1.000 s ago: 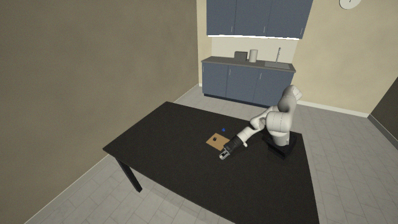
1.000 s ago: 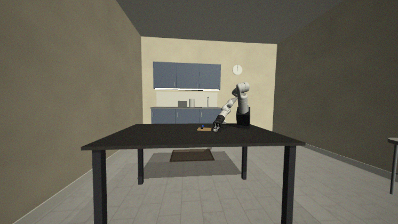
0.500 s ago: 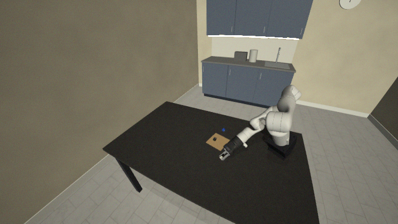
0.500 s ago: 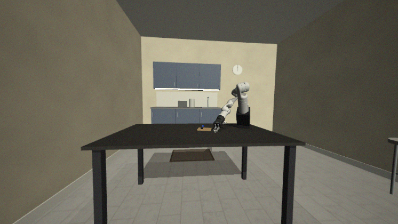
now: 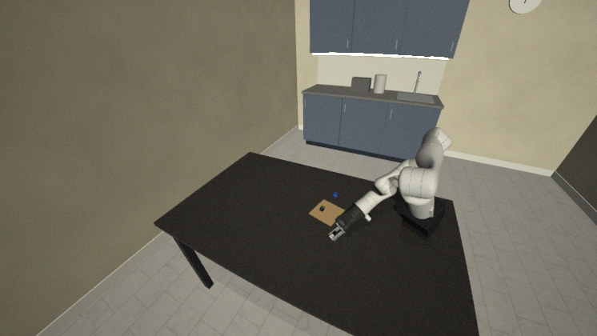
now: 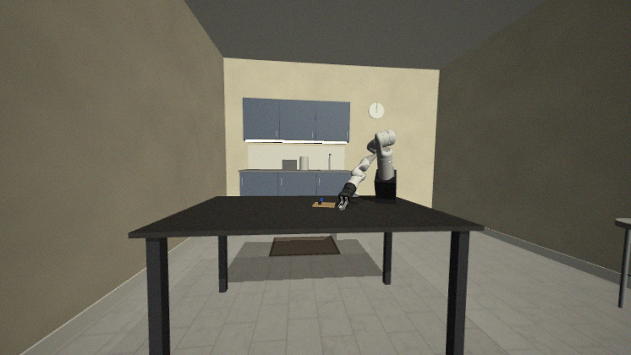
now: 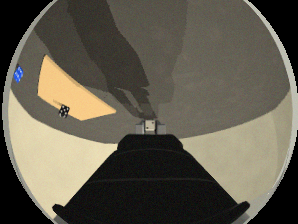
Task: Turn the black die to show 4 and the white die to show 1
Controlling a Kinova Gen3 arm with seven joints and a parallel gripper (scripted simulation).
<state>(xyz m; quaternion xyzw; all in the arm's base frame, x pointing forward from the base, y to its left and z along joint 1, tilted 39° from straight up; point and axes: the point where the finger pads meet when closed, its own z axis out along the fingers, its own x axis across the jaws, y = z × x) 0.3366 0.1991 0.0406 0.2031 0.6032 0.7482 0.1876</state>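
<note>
Right now my hand is 10 mm to the right of the white die and 10 mm above it. Round my hand: tan mat: 100 mm ahead, 130 mm to the right, 20 mm below; black die: 130 mm ahead, 130 mm to the right, 10 mm below; blue die: 120 mm ahead, 270 mm to the right, 10 mm below.
</note>
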